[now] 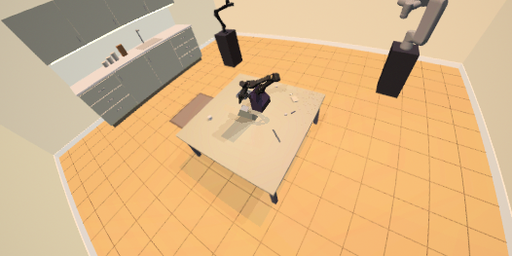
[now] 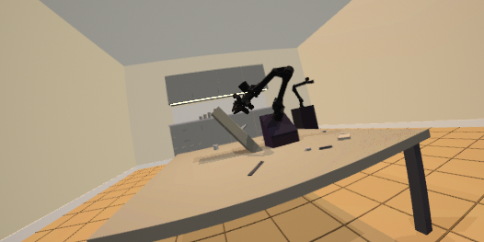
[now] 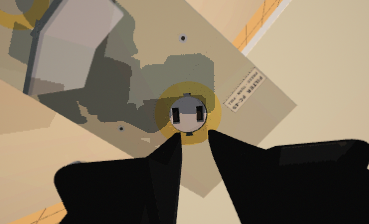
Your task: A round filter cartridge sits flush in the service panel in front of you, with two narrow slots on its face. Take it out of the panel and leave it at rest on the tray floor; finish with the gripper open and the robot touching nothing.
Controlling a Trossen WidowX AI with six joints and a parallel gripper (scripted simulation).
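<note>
Right now my gripper tip is 5 cm short of the round filter cartridge and 4 cm above it. Also, from my gripper tip: white cylinder 15 cm ahead, 42 cm to the right, 26 cm below; service panel 1 cm ahead, 11 cm below; tray 37 cm behind, 29 cm to the right, 27 cm below.
</note>
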